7 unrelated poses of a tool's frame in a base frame.
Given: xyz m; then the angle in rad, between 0 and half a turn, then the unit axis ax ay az.
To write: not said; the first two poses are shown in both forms.
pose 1, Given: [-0.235 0.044 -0.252 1.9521 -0.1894 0.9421 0.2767]
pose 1, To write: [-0.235 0.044 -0.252 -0.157 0.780 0.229 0.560]
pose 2, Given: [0.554 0.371 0.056 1.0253 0.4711 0.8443 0.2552]
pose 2, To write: [0.554 0.371 0.056 0.231 0.414 0.125 0.871]
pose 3, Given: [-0.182 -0.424 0.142 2.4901 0.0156 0.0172 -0.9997]
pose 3, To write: [-0.182 -0.424 0.142 0.015 0.016 -0.947 0.320]
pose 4, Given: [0.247 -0.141 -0.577 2.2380 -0.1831 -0.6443 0.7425]
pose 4, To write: [0.247 -0.141 -0.577 -0.165 -0.580 0.668 0.437]
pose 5, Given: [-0.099 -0.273 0.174 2.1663 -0.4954 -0.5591 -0.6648]
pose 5, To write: [-0.099 -0.273 0.174 -0.438 -0.494 -0.587 0.469]
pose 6, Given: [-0.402 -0.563 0.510 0.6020 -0.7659 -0.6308 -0.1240]
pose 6, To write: [-0.402 -0.563 0.510 -0.227 -0.187 -0.037 0.955]
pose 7, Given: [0.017 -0.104 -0.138 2.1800 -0.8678 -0.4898 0.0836]
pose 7, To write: [0.017 -0.104 -0.138 -0.769 -0.434 0.074 0.462]
